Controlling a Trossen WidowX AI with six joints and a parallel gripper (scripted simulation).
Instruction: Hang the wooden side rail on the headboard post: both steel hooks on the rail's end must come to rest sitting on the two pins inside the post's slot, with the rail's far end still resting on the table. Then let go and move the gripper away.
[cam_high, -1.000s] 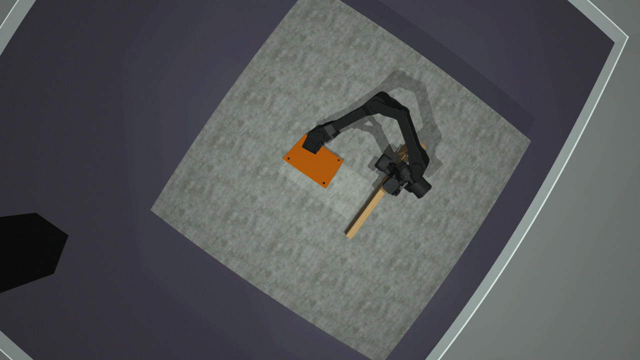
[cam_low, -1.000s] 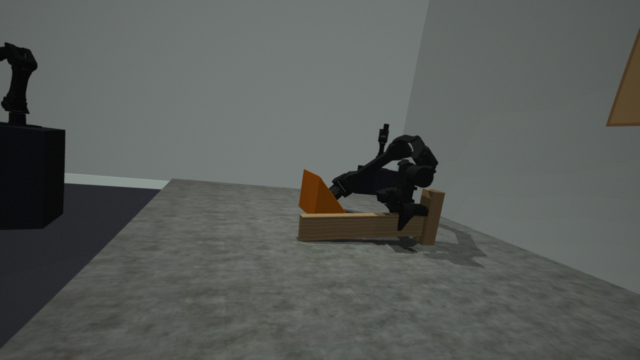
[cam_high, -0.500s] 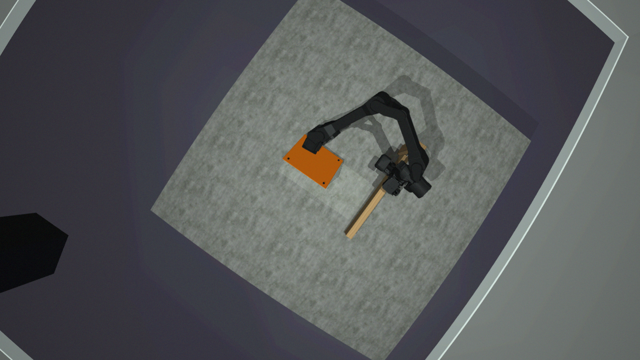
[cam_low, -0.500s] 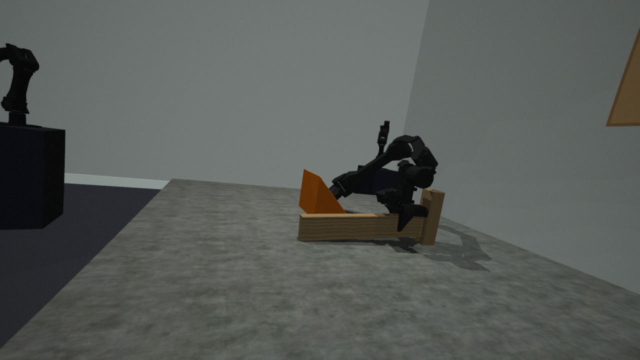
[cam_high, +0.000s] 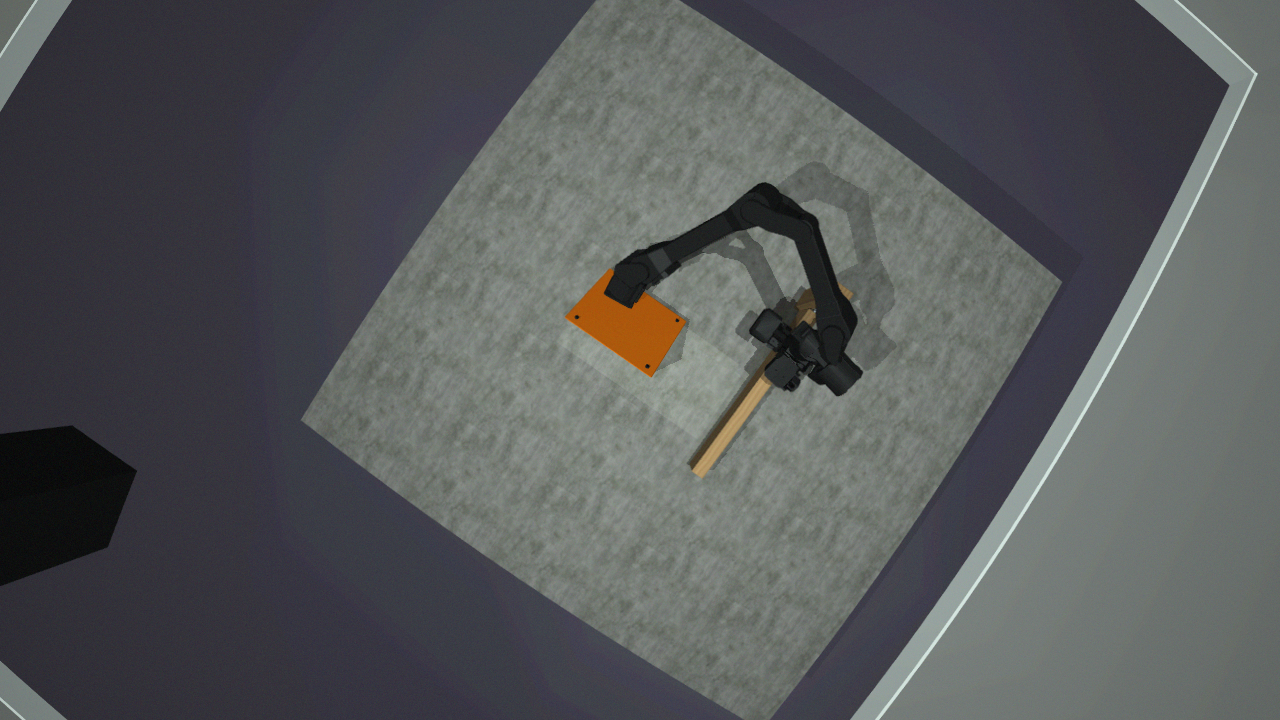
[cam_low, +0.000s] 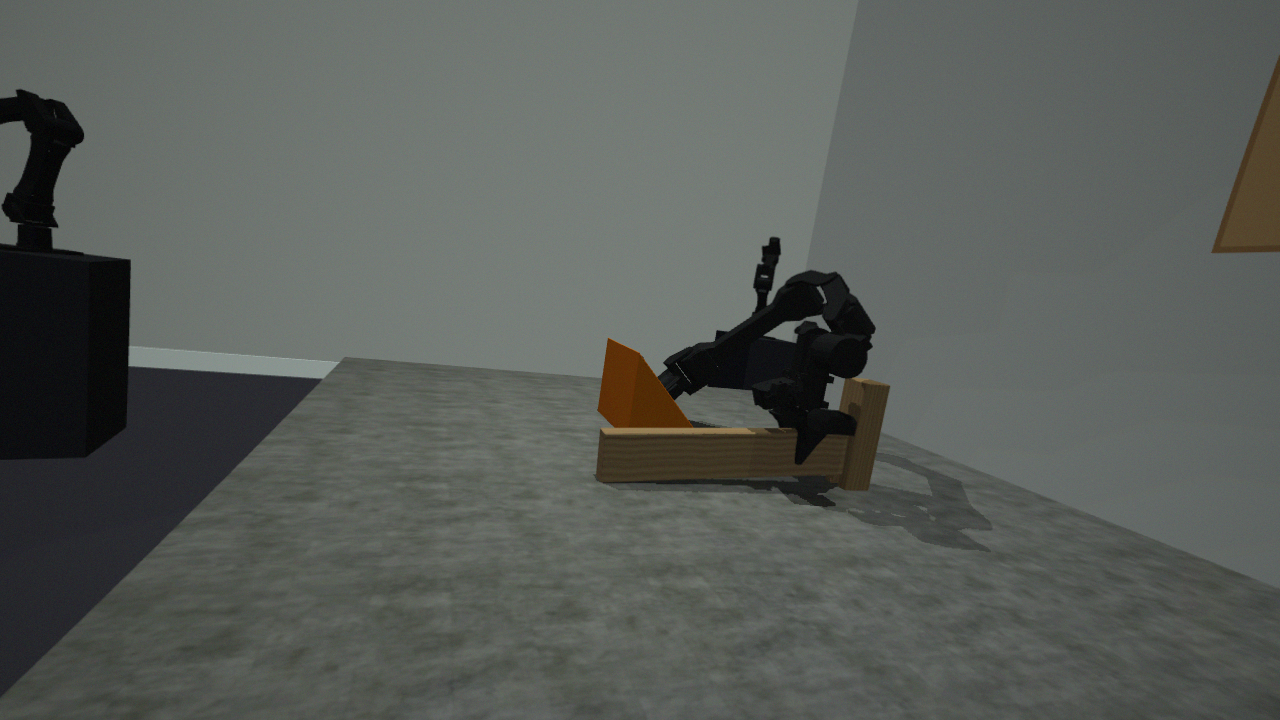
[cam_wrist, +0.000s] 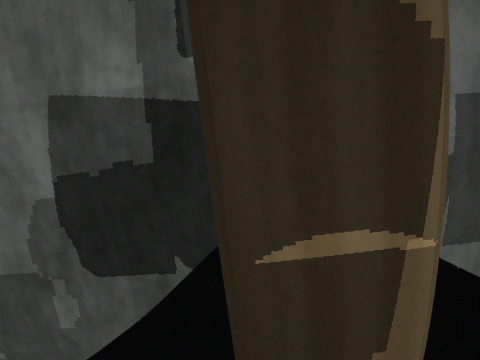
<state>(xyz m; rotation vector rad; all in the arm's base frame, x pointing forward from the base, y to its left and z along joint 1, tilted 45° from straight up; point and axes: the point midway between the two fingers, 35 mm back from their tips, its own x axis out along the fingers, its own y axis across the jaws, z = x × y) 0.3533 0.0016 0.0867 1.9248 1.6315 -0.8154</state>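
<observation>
Now: the headboard post 11 cm to the left of my gripper tip, 5 cm above it and 1 cm ahead of it.
</observation>
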